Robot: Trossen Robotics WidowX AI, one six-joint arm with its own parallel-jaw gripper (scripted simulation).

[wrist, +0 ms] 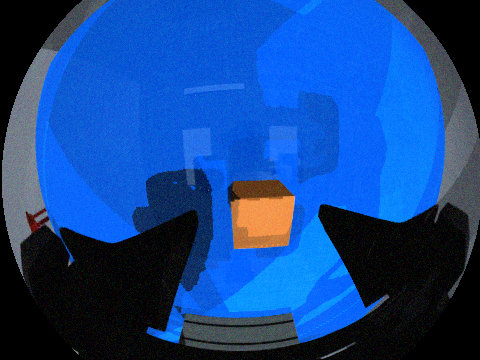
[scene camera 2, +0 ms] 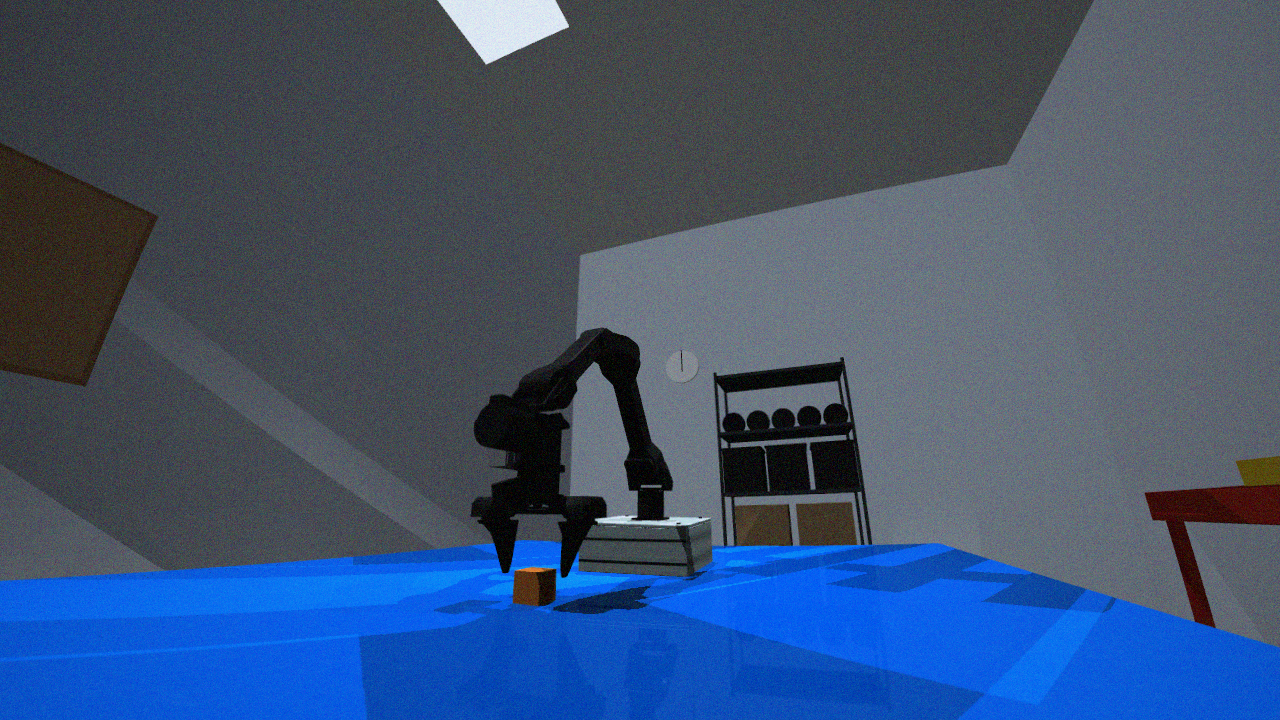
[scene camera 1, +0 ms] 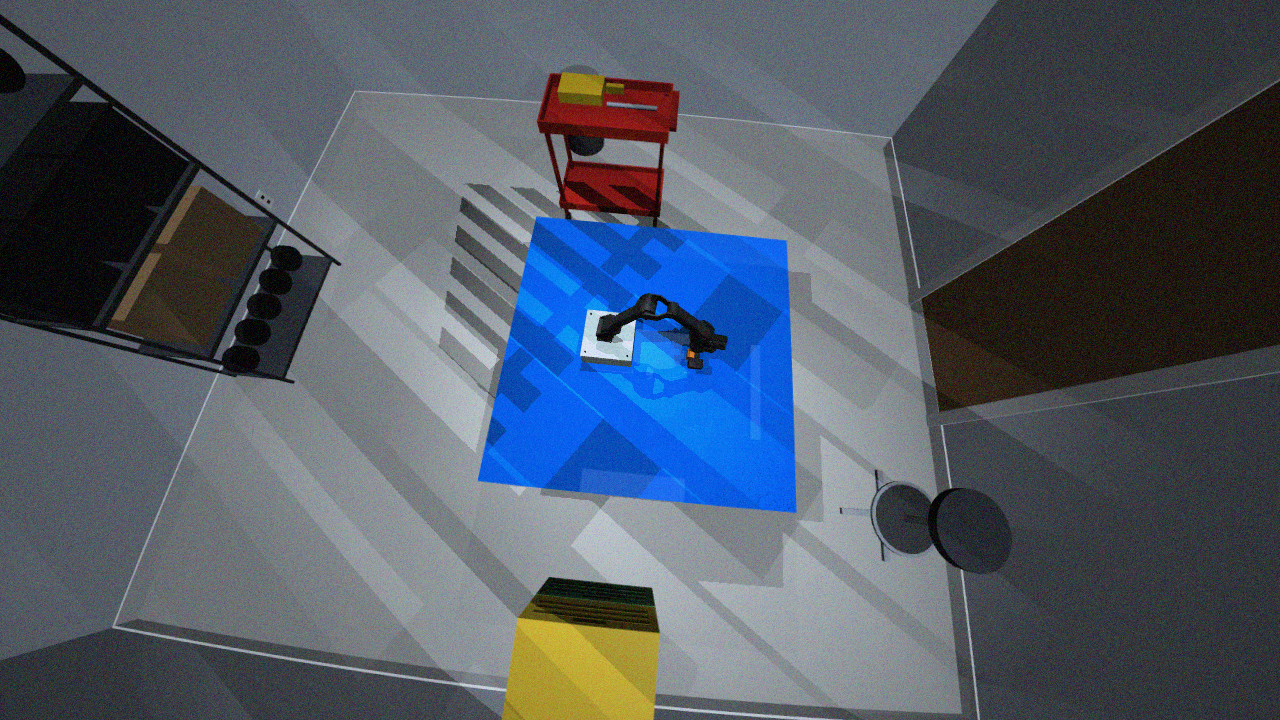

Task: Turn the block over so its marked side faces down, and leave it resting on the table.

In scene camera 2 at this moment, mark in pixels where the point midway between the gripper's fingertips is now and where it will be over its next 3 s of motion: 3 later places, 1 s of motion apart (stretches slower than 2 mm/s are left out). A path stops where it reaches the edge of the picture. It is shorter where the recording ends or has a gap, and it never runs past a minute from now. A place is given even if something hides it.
My gripper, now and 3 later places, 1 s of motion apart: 533,575; 537,566; 528,570; 519,578
